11 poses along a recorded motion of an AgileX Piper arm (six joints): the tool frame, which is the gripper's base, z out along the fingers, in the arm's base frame.
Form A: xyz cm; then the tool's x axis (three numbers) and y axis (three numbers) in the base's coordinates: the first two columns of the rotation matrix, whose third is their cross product.
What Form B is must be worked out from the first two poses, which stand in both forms.
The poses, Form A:
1: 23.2 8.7 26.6 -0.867 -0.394 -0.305 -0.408 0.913 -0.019
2: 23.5 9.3 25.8 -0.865 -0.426 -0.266 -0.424 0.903 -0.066
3: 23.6 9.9 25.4 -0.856 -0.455 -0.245 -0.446 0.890 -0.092
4: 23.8 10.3 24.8 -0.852 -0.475 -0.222 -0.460 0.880 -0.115
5: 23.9 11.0 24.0 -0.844 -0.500 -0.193 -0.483 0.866 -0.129
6: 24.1 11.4 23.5 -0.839 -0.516 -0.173 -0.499 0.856 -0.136
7: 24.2 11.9 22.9 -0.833 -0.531 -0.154 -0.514 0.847 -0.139
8: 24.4 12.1 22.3 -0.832 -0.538 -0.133 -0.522 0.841 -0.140
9: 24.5 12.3 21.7 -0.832 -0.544 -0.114 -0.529 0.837 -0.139
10: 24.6 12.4 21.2 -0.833 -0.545 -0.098 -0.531 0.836 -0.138
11: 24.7 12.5 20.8 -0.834 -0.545 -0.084 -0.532 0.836 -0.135
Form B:
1: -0.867 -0.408 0.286 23.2; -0.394 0.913 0.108 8.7; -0.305 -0.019 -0.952 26.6; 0 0 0 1
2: -0.865 -0.424 0.268 23.5; -0.426 0.903 0.056 9.3; -0.266 -0.066 -0.962 25.8; 0 0 0 1
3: -0.856 -0.446 0.260 23.6; -0.455 0.890 0.031 9.9; -0.245 -0.092 -0.965 25.4; 0 0 0 1
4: -0.852 -0.460 0.250 23.8; -0.475 0.880 0.004 10.3; -0.222 -0.115 -0.968 24.8; 0 0 0 1
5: -0.844 -0.483 0.232 23.9; -0.500 0.866 -0.016 11.0; -0.193 -0.129 -0.972 24.0; 0 0 0 1
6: -0.839 -0.499 0.218 24.1; -0.516 0.856 -0.028 11.4; -0.173 -0.136 -0.976 23.5; 0 0 0 1
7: -0.833 -0.514 0.204 24.2; -0.531 0.847 -0.037 11.9; -0.154 -0.139 -0.978 22.9; 0 0 0 1
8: -0.832 -0.522 0.187 24.4; -0.538 0.841 -0.047 12.1; -0.133 -0.140 -0.981 22.3; 0 0 0 1
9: -0.832 -0.529 0.171 24.5; -0.544 0.837 -0.055 12.3; -0.114 -0.139 -0.984 21.7; 0 0 0 1
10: -0.833 -0.531 0.157 24.6; -0.545 0.836 -0.063 12.4; -0.098 -0.138 -0.986 21.2; 0 0 0 1
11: -0.834 -0.532 0.144 24.7; -0.545 0.836 -0.068 12.5; -0.084 -0.135 -0.987 20.8; 0 0 0 1
